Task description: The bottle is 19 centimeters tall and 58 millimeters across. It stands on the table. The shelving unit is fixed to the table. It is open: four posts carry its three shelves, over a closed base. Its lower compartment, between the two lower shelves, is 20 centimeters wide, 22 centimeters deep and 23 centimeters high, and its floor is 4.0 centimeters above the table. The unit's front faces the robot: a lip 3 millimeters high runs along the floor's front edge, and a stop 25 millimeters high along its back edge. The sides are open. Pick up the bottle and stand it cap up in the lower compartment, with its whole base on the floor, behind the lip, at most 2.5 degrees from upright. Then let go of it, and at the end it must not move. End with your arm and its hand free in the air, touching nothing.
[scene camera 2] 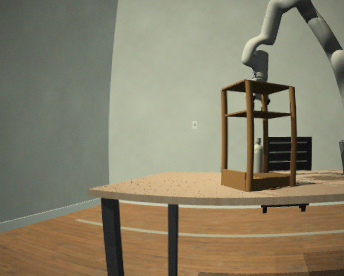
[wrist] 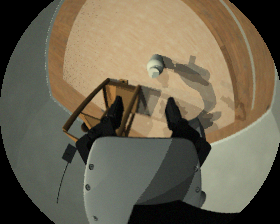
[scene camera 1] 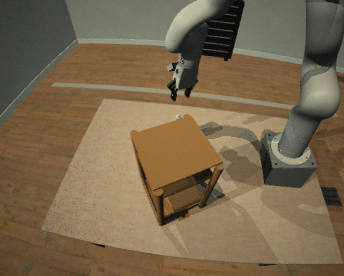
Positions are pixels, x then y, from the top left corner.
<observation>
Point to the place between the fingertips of the gripper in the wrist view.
144, 102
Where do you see a wooden shelving unit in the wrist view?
At 130, 94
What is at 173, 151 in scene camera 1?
A wooden shelving unit.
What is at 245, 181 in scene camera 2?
A wooden shelving unit.
</observation>
